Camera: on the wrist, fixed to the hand. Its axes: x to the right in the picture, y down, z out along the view.
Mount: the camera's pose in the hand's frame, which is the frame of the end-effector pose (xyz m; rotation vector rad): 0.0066 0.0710 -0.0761 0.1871 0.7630 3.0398
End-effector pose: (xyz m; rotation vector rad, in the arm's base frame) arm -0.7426 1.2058 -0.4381 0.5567 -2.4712 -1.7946
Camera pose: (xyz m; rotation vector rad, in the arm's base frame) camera -0.7495 1.1533 -0.3483 -1.3782 -0.4477 0.2377
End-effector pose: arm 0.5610 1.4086 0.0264 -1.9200 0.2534 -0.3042
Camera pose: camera 0.5400 1.3143 -0.0129 0.4823 2.6332 0.9635
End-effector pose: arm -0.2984 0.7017 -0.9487 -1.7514 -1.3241 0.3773
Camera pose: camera -0.1998 0.6696 -0.9598 -1.6321 2.4705 0.8895
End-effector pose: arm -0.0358 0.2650 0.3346 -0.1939 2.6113 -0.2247
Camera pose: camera -0.0863 0.3425 0.3828 -2.7758 -0.3645 -0.4920
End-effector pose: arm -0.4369 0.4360 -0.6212 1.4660 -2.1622 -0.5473
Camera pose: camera -0.4478 0.4498 -0.5184 -1.8098 -1.2229 1.0429
